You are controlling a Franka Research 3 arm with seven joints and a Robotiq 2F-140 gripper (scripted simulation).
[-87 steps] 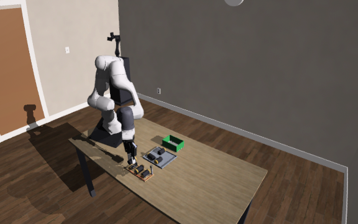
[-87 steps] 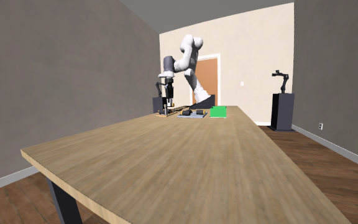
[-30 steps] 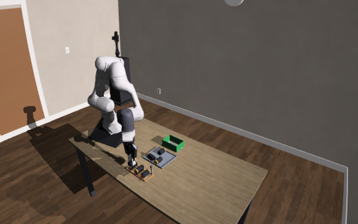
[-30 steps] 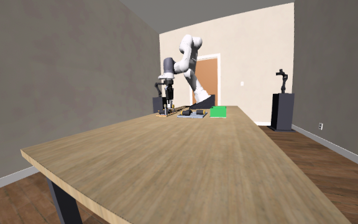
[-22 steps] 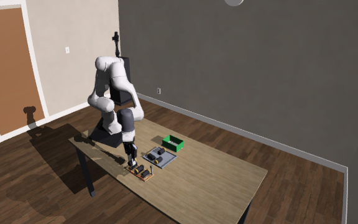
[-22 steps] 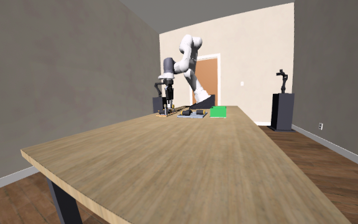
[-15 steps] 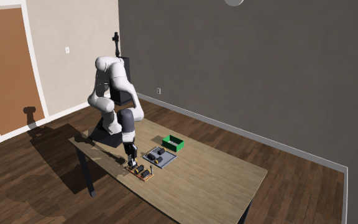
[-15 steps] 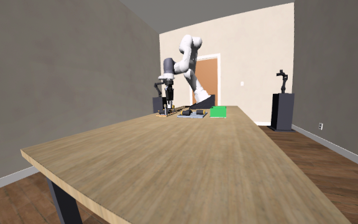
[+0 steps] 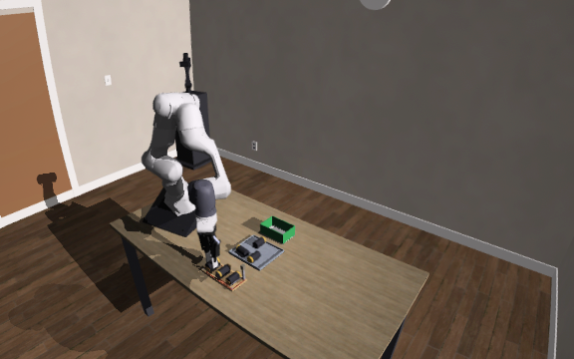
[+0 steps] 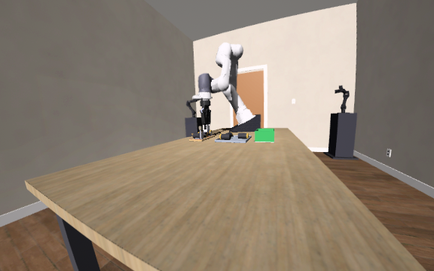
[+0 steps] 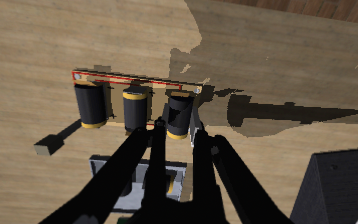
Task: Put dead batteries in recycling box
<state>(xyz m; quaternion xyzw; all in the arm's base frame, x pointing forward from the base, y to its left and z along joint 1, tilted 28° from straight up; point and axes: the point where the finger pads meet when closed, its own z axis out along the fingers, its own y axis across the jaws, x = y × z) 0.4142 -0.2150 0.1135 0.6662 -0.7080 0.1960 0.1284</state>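
Now: hand 160 mm short of the bulb, 30 mm to the right of it and 20 mm below it. Round my hand: green recycling box (400 mm to the left, 90 mm ahead, 40 mm below); then grey tray (220 mm to the left, 90 mm ahead, 50 mm below).
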